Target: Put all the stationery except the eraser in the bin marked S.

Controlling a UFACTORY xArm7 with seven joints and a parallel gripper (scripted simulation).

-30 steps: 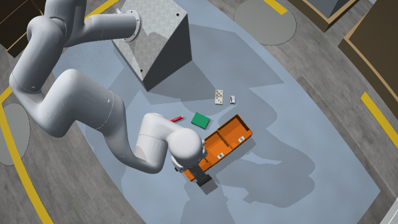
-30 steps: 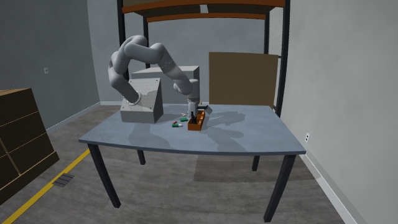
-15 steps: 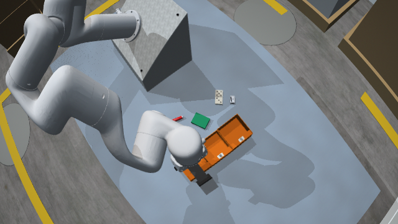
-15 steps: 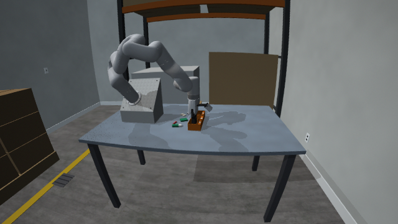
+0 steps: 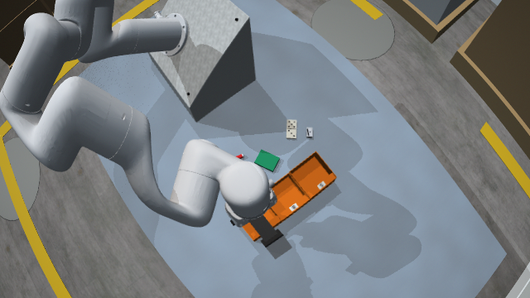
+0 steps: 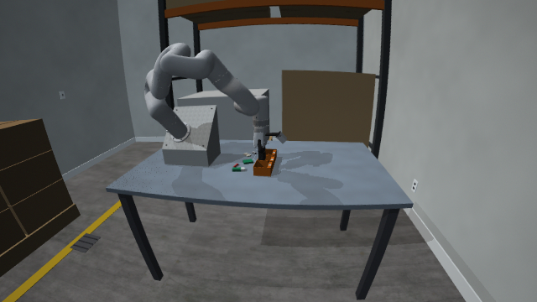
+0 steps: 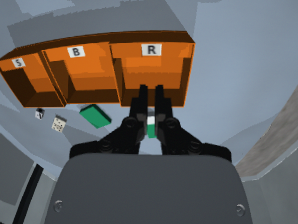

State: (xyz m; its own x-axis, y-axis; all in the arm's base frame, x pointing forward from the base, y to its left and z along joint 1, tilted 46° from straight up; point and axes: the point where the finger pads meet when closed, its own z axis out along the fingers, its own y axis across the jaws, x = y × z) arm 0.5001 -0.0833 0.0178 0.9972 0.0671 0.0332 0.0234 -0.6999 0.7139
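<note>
Right now the orange bin is 80 mm to the left of my hand and 70 mm below it. Also, from my hand: red battery 150 mm behind, 40 mm to the left, 90 mm below; green-and-white eraser 120 mm behind, 80 mm below; green block 110 mm behind, 100 mm to the left, 90 mm below.
</note>
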